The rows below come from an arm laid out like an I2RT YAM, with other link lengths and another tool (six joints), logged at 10 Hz.
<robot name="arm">
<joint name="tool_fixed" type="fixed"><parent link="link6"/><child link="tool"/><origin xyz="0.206 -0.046 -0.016" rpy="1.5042 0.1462 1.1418"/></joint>
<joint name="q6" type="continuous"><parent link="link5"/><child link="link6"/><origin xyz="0.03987 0 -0.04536" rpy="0 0 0"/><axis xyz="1 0 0"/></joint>
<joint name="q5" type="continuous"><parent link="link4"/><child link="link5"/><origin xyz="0.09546 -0.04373 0.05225" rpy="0 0 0"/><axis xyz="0 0 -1"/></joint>
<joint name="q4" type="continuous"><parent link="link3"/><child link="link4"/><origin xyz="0.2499 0.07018 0.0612" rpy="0 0 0"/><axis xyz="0 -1 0"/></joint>
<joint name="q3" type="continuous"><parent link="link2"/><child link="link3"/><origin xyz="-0.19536 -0.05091 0" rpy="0 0 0"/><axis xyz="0 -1 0"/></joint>
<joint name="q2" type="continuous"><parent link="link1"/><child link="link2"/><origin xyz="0.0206 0.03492 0.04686" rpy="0 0 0"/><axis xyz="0 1 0"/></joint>
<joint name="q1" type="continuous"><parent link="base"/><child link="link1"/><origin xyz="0 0 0.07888" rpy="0 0 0"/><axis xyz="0 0 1"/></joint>
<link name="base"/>
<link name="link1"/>
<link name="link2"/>
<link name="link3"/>
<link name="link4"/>
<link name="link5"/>
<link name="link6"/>
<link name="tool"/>
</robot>
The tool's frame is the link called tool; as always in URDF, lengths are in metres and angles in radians. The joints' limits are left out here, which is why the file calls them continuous.
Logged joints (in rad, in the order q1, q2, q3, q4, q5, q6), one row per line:
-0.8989 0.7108 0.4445 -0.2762 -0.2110 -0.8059
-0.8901 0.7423 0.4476 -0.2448 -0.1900 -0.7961
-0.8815 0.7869 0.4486 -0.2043 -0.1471 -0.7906
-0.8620 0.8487 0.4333 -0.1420 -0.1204 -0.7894
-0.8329 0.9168 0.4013 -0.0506 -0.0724 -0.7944
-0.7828 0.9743 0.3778 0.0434 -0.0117 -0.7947
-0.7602 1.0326 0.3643 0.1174 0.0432 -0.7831
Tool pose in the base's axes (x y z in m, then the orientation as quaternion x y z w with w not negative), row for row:
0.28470 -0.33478 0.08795 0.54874 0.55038 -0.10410 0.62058
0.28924 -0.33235 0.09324 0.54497 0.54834 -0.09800 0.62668
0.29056 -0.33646 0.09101 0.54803 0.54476 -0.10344 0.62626
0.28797 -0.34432 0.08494 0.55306 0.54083 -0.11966 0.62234
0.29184 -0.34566 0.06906 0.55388 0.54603 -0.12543 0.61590
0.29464 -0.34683 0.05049 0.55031 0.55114 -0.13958 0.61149
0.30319 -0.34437 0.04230 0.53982 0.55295 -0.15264 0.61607
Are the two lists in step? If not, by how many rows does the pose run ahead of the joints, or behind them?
The pose runs 1 row behind the joints: the pose in row i belongs to the joints in row i - 1.
